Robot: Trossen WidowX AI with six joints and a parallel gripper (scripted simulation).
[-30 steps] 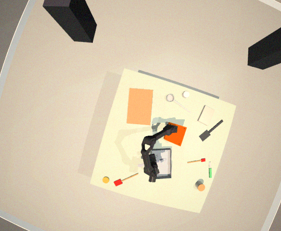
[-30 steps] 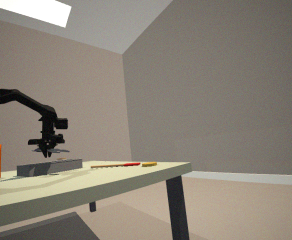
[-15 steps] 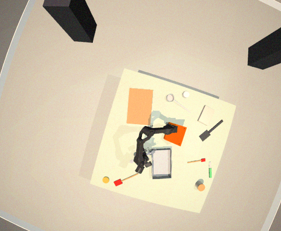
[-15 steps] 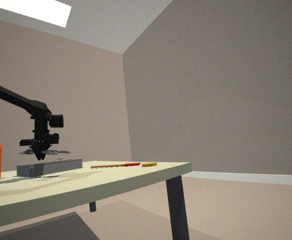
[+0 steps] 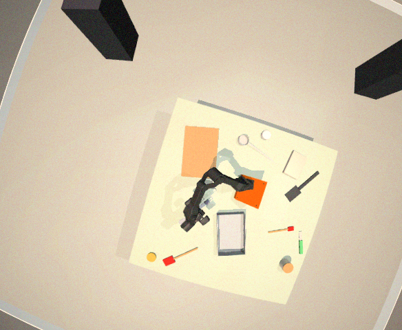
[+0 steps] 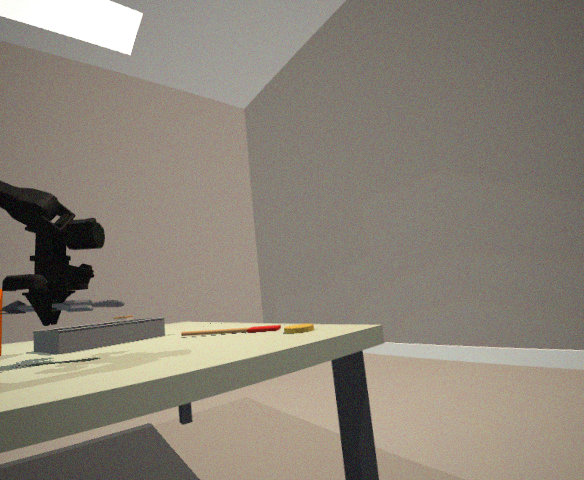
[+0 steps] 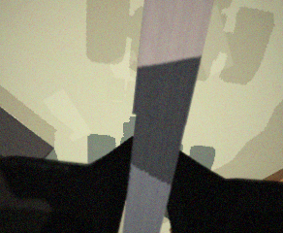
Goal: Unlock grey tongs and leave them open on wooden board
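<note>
The wooden board lies 380 mm behind my gripper tip, 50 mm to the right of it and 70 mm below it. Also, from my gripper tip: yellow disc 450 mm ahead, 280 mm to the right, 70 mm below; roasting tin 160 mm ahead, 270 mm to the left, 50 mm below; white disc 580 mm behind, 400 mm to the left, 60 mm below.
</note>
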